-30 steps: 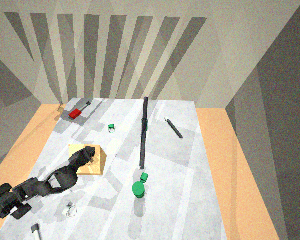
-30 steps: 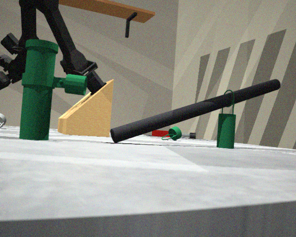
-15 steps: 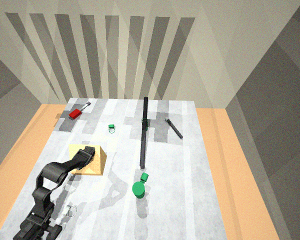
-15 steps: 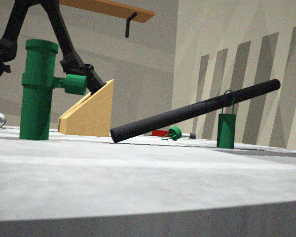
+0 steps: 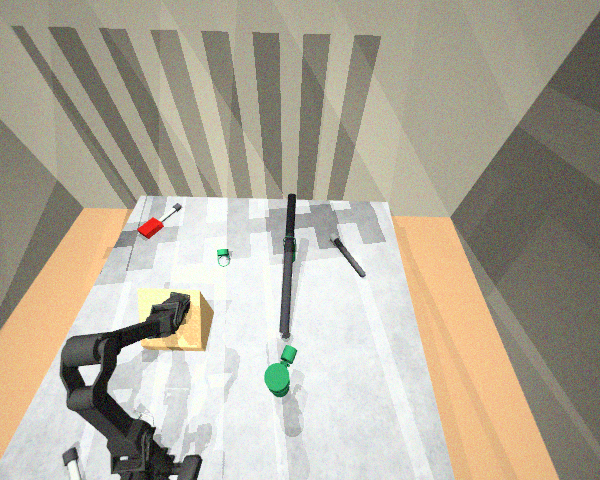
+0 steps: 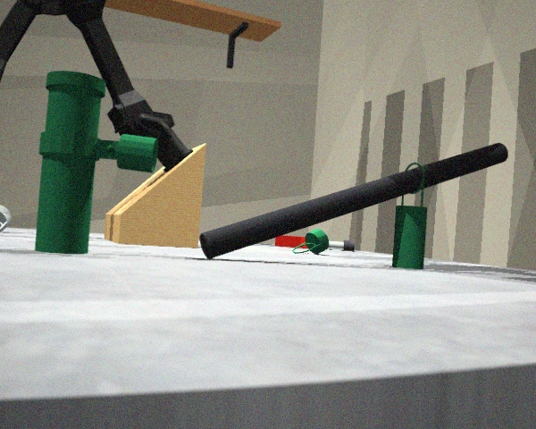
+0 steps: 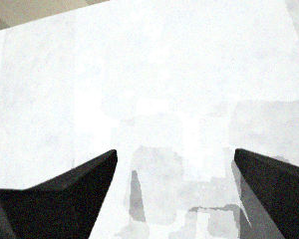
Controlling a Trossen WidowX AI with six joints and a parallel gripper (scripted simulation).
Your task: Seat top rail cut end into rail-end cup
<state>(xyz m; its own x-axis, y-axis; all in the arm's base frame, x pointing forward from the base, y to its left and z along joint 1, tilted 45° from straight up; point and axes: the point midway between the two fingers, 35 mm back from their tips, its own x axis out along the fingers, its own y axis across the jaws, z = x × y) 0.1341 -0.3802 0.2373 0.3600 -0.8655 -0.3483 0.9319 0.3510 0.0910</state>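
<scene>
Right now the green rail-end cup is 250 mm ahead of my gripper tip, 340 mm to the left of it and 100 mm above it. Round my gripper tip: small green post: 180 mm ahead, 770 mm to the left, 80 mm above.
</scene>
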